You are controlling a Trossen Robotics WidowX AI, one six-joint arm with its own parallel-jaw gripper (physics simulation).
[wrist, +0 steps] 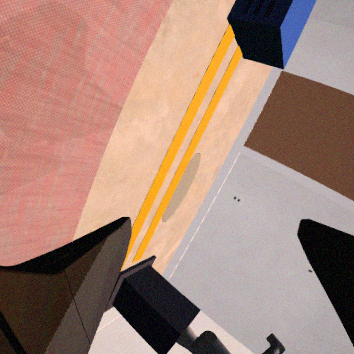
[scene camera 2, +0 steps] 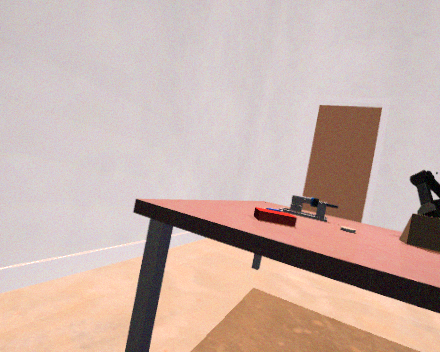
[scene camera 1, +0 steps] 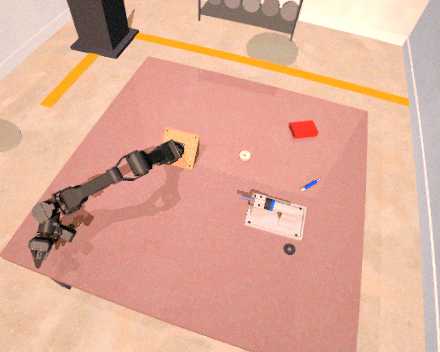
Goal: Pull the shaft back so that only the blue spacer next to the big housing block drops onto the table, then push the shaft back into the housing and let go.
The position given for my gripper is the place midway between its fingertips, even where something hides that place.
Observation:
My gripper (scene camera 1: 40, 264) is open and holds nothing. I also see a shaft fixture (scene camera 1: 286, 219).
My gripper shows as well in the wrist view (wrist: 215, 226).

